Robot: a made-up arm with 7 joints.
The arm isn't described. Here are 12 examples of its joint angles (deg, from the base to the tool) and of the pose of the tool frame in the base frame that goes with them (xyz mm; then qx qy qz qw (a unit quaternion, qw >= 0)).
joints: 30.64 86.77 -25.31 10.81 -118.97 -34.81 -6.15
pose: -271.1 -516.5 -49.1 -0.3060 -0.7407 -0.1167 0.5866
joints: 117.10 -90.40 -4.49 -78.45 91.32 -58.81 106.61
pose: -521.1 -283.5 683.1 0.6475 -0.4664 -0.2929 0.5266
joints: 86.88 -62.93 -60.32 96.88 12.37 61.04 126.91
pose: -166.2 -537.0 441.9 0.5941 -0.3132 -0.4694 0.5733
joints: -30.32 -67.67 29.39 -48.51 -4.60 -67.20 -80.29
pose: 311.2 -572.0 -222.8 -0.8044 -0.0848 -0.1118 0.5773
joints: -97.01 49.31 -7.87 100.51 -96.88 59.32 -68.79
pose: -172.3 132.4 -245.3 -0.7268 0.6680 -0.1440 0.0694
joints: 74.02 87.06 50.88 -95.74 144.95 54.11 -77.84
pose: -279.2 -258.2 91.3 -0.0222 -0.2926 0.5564 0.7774
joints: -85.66 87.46 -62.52 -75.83 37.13 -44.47 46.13
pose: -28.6 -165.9 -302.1 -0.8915 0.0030 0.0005 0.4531
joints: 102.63 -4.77 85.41 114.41 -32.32 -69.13 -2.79
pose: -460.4 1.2 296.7 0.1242 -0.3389 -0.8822 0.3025
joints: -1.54 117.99 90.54 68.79 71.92 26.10 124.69
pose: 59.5 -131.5 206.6 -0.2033 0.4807 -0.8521 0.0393
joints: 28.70 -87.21 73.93 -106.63 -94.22 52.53 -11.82
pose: 69.4 -629.3 483.9 -0.2931 0.8694 0.1885 0.3504
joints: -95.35 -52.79 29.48 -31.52 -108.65 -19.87 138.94
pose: 244.8 143.7 -388.0 0.9439 0.1355 -0.3002 0.0248
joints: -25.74 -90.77 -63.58 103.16 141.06 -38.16 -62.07
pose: 130.0 -277.8 -61.7 -0.6868 -0.1547 0.4448 0.5536
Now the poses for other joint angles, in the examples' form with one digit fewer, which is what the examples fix.
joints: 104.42 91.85 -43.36 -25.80 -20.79 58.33 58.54
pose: -531 -196 141 0.638 0.742 0.186 0.095
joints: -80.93 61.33 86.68 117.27 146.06 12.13 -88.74
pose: -44 -156 -43 -0.032 -0.436 -0.075 0.896
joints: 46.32 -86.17 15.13 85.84 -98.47 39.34 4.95
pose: -173 -793 233 0.967 -0.043 0.181 0.174
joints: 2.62 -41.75 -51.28 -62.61 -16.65 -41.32 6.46
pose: 250 -622 -34 -0.461 -0.637 0.070 0.614
